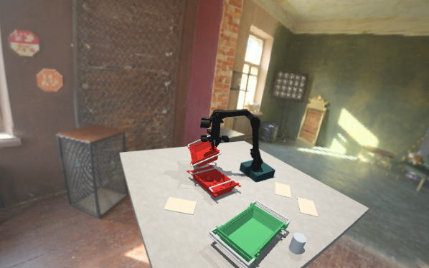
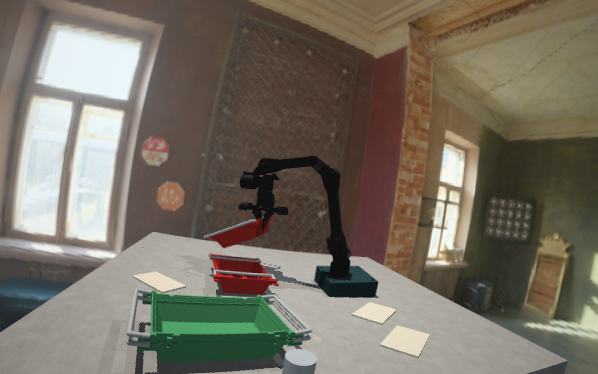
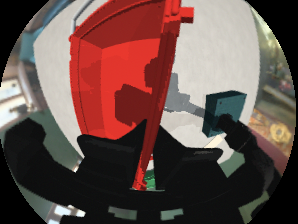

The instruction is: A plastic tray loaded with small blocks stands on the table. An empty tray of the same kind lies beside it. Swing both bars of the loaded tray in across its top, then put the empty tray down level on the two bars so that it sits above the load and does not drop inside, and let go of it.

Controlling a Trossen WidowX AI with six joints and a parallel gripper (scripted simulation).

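Now: gripper tip 8 cm short of the red tray, 1 cm to the left of it and 1 cm above it.
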